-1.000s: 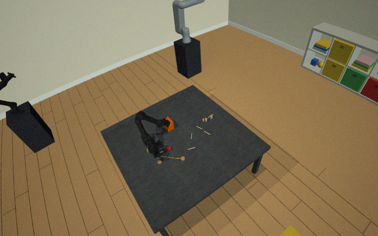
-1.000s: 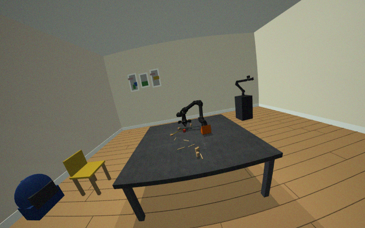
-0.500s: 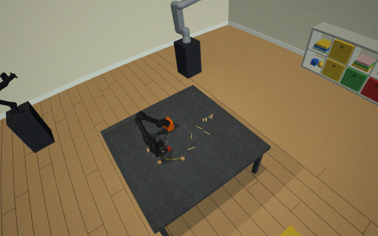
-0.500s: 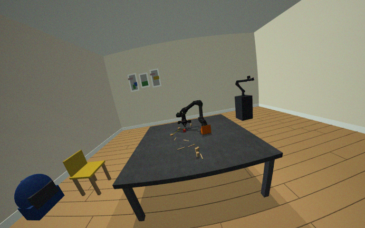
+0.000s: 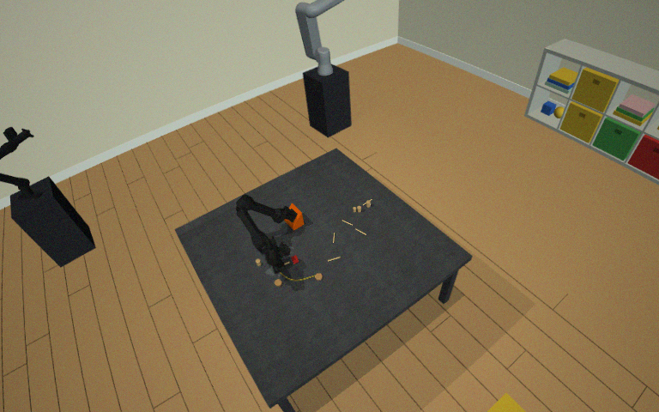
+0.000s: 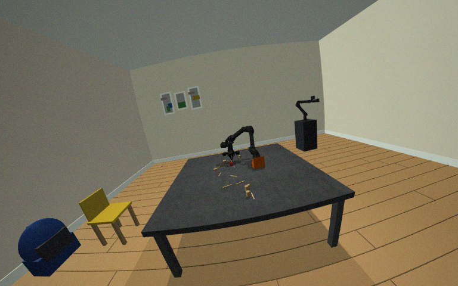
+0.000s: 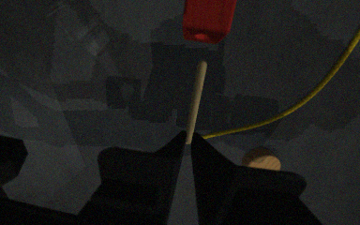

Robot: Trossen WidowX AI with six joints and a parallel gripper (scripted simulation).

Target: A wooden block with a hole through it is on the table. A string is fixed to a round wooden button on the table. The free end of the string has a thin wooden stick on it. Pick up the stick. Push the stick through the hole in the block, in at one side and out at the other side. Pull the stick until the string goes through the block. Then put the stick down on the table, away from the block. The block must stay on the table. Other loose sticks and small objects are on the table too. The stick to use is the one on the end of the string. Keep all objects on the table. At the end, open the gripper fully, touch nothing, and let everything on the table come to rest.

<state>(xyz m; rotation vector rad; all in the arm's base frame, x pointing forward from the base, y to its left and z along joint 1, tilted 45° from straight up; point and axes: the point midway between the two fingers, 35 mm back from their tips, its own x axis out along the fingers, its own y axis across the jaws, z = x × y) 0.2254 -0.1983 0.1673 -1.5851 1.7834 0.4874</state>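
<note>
Now: gripper tip 10 cm to the right of the red block and 2 cm short of it. Also, from my gripper tip: round wooden button: 20 cm ahead, 14 cm to the left, 1 cm below; thin wooden stick: 2 cm to the left.
</note>
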